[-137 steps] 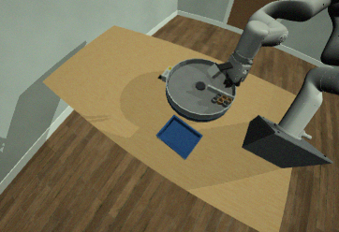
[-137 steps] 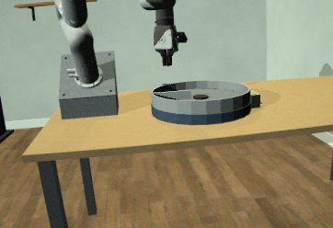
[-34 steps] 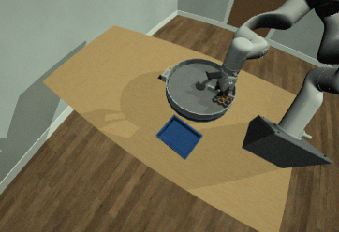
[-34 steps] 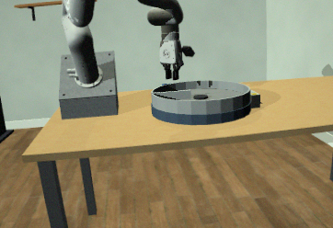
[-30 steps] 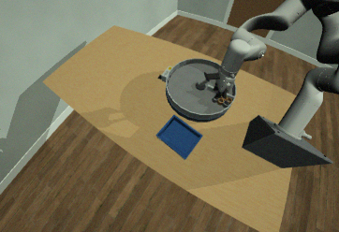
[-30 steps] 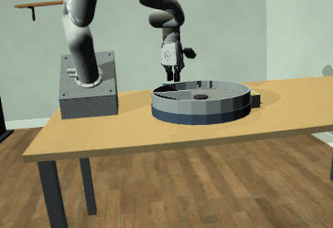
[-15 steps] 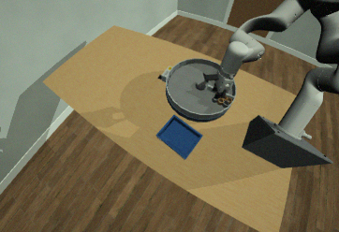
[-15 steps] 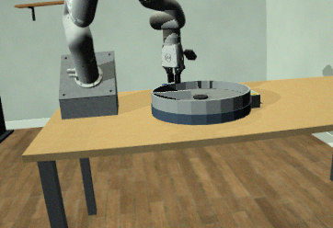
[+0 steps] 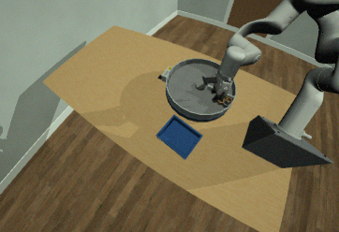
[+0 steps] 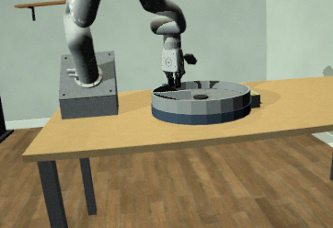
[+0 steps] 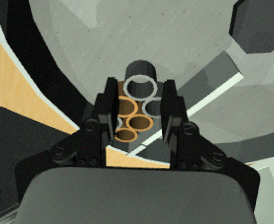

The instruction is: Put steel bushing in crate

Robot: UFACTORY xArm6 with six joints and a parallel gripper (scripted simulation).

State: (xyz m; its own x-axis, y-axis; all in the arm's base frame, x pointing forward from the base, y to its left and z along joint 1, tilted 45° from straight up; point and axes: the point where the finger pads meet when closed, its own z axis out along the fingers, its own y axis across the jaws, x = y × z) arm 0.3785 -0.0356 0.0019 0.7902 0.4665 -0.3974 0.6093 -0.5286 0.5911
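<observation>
My gripper is now 5 cm short of the blue crate, 28 cm to the right of it and 9 cm above it. Round my hand: round grey turning table: 11 cm ahead, 5 cm to the right, 6 cm below.
</observation>
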